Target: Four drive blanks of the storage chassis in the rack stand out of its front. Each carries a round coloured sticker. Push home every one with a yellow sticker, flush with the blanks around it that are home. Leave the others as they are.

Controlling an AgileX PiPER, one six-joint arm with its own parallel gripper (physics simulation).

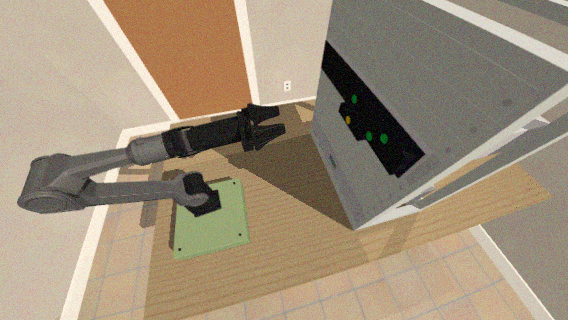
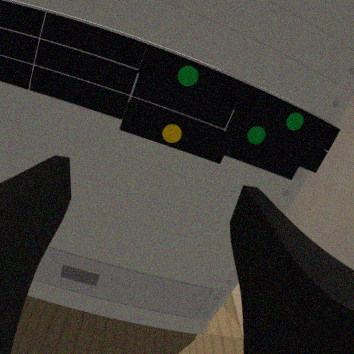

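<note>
The storage chassis is a black band across the grey rack. The blank with the yellow sticker stands out at the lower edge of the band. One green-stickered blank stands out above it. Two more green-stickered blanks, one beside the other, stand out to the right. How far each stands out is hard to tell on the black. My gripper is open and empty, in front of the rack and apart from the blanks.
The grey rack stands on a wooden surface. The arm's base is on a green plate. An orange door and a wall socket are behind.
</note>
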